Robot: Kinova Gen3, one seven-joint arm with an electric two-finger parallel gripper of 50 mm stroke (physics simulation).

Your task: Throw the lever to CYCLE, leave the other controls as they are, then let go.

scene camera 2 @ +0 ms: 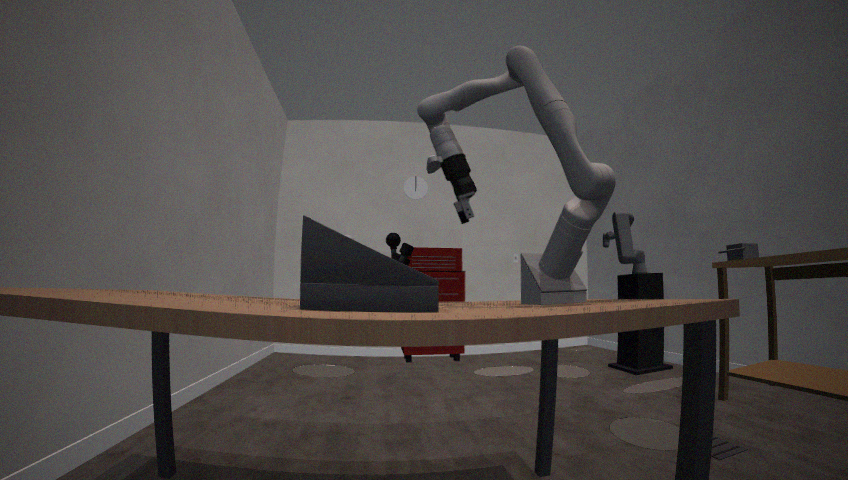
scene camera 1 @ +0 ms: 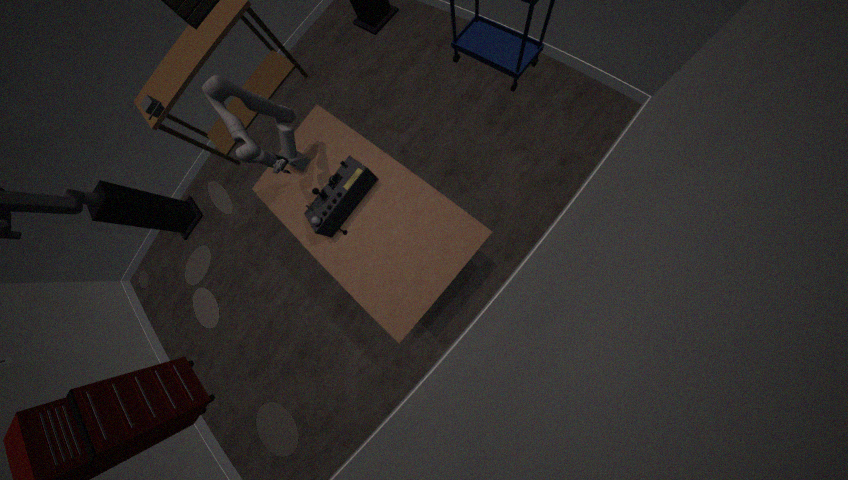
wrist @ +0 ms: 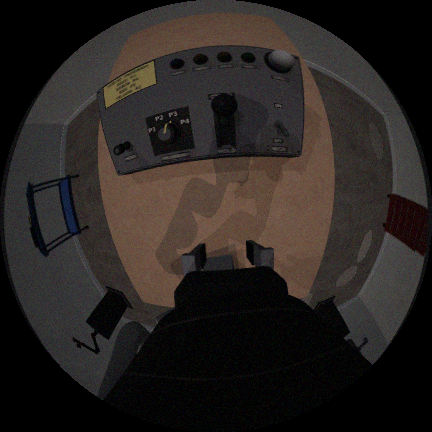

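Where they show: gripper, fingertip midpoint: (scene camera 2: 467, 220) (scene camera 1: 291, 168) (wrist: 225, 250); arm's base, link origin: (scene camera 2: 553, 268) (scene camera 1: 290, 155).
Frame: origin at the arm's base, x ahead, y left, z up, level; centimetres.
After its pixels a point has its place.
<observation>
The sloped grey control box (scene camera 1: 351, 196) @(x 63.0, y 9.0, z 1.8 cm) (scene camera 2: 357, 279) @(x 51.6, y 28.1, z -3.9 cm) (wrist: 190, 85) @(x 53.4, y 3.0, z 3.4 cm) stands on the table (scene camera 1: 410, 261) @(x 115.2, y 3.0, z -9.8 cm) (scene camera 2: 238, 321) @(x 67.3, y 45.3, z -10.9 cm) (wrist: 150, 200) @(x 27.3, y 20.2, z -9.8 cm). The black ball-topped lever (scene camera 1: 315, 191) @(x 46.1, y -2.9, z 9.3 cm) (scene camera 2: 392, 239) @(x 45.2, y -1.2, z 7.7 cm) (wrist: 224, 104) @(x 44.0, y -3.1, z 9.6 cm) shows over the far end of its slot in the wrist view, partly covering the label there; the slot labels are unreadable. In scene camera 2 it stands roughly upright. The selector knob (wrist: 166, 132) @(x 43.0, y 8.2, z 2.4 cm) and toggle (wrist: 281, 129) @(x 42.9, y -14.6, z 1.9 cm) flank it. My gripper (scene camera 1: 282, 169) @(x 24.6, y -2.3, z 13.6 cm) (scene camera 2: 464, 214) @(x 24.6, y -2.3, z 13.6 cm) (wrist: 225, 250) @(x 24.6, y -2.3, z 13.6 cm) is open and empty, above the table on the robot's side of the box, apart from the lever.
The box also carries a row of coloured lamps, a large pale dome (wrist: 281, 60) @(x 57.0, y -14.7, z 9.5 cm) and a small black switch (wrist: 121, 148) @(x 42.2, y 19.6, z 2.9 cm). A red tool chest (scene camera 1: 136, 404) (scene camera 2: 437, 259), a blue cart (scene camera 1: 496, 47) and a wooden workbench (scene camera 1: 184, 59) stand away from the table.
</observation>
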